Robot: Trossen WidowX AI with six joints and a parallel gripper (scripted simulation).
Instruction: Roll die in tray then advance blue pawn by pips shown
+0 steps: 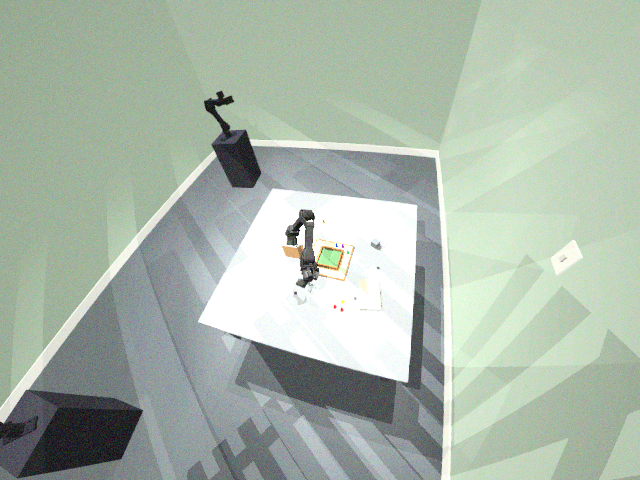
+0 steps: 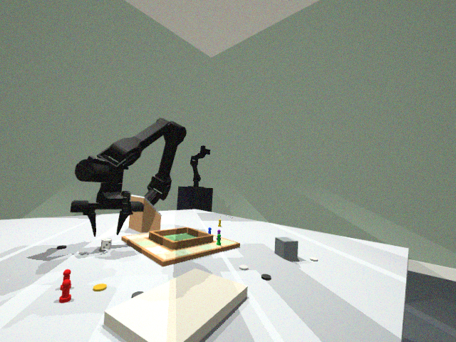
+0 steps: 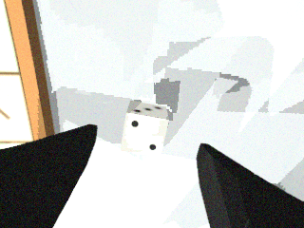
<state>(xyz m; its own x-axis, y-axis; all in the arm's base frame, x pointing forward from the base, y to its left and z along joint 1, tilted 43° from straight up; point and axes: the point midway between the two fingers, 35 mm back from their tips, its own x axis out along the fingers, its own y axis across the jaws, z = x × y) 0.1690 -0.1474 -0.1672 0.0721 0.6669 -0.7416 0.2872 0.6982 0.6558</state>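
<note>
My gripper tip is now 2 cm above the white die. Also, from my gripper tip: blue pawn 31 cm to the left, 14 cm ahead, 1 cm below; then yellow disc 23 cm ahead, 10 cm to the right, 3 cm below; then green pawn 25 cm to the left, 22 cm ahead, 1 cm below.
</note>
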